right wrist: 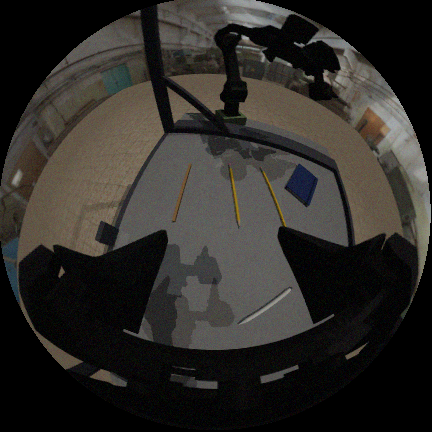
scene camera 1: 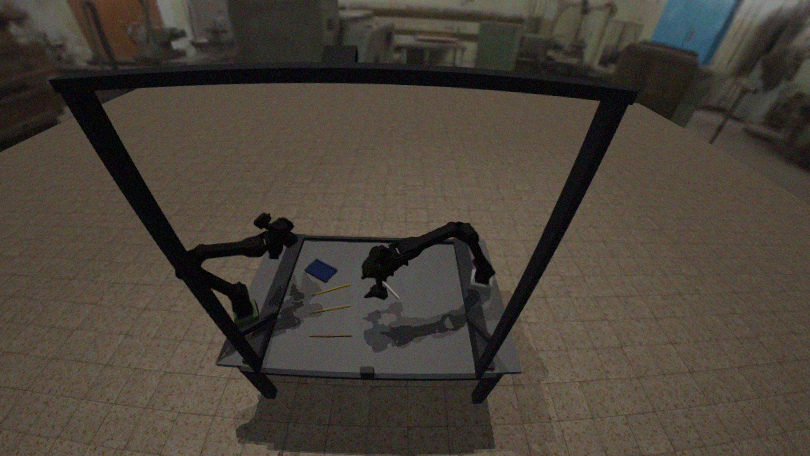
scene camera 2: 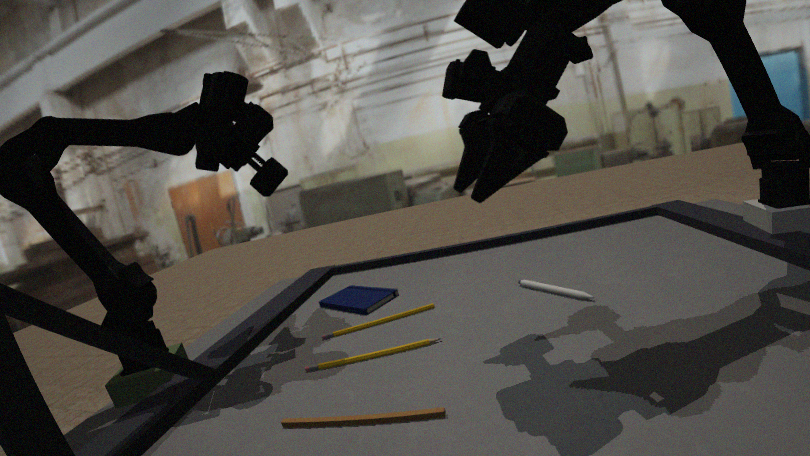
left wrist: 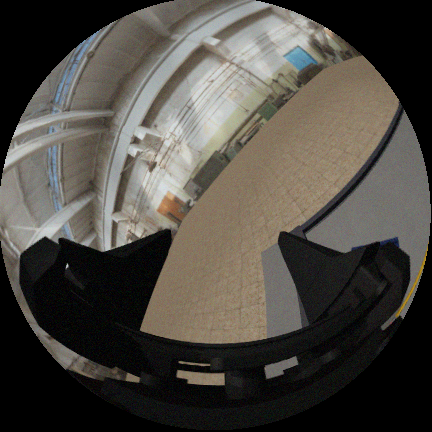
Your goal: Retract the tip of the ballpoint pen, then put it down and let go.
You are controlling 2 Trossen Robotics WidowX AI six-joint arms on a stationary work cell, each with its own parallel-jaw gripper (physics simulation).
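Frame: origin at the left arm's base, x down, y back, z left, level; millimetres.
Where they show: left gripper, fingertip midpoint: (right wrist: 335, 84) (scene camera 2: 254, 158) (left wrist: 226, 236); right gripper, fingertip midpoint: (right wrist: 223, 234) (scene camera 1: 363, 287) (scene camera 2: 465, 195); left arm's base, origin of the base link: (right wrist: 230, 112) (scene camera 1: 244, 311); right arm's base, origin of the base link: (scene camera 1: 481, 278) (scene camera 2: 785, 202).
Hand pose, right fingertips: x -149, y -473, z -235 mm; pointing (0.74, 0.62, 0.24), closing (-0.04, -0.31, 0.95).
Things, the pixels of their top centre, and the offset from my right fingertips.
- white ballpoint pen, middle of its top: (scene camera 2: 553, 284) (right wrist: 268, 307) (scene camera 1: 390, 287) dx +176, dy -160, dz +64 mm
- blue book, middle of its top: (scene camera 2: 356, 295) (right wrist: 304, 181) (scene camera 1: 320, 269) dx +177, dy +92, dz +331 mm
- orange-brown stick, middle of its top: (scene camera 2: 357, 417) (right wrist: 181, 187) (scene camera 1: 330, 335) dx +182, dy +177, dz -27 mm
The white ballpoint pen (scene camera 1: 392, 291) (scene camera 2: 555, 290) (right wrist: 265, 306) lies flat on the grey table. In scene camera 2 its dark-capped end is at the left and its tapered grey end at the right; whether the tip is out is too small to tell. My right gripper (scene camera 2: 468, 194) (right wrist: 223, 234) is open and empty, above the table with its fingers pointing down, and well clear of the pen. In scene camera 1 it partly covers the pen. My left gripper (scene camera 2: 268, 176) (left wrist: 226, 236) is open and empty, raised near the table's left side, far from the pen.
A blue book (scene camera 1: 320, 270) (scene camera 2: 358, 299) (right wrist: 301, 185), two yellow pencils (scene camera 2: 378, 321) (scene camera 2: 371, 355) and an orange-brown stick (scene camera 1: 330, 335) (scene camera 2: 363, 418) (right wrist: 182, 192) lie left of the pen in the scene views. Dark frame posts (scene camera 1: 549, 237) rise at the table's sides.
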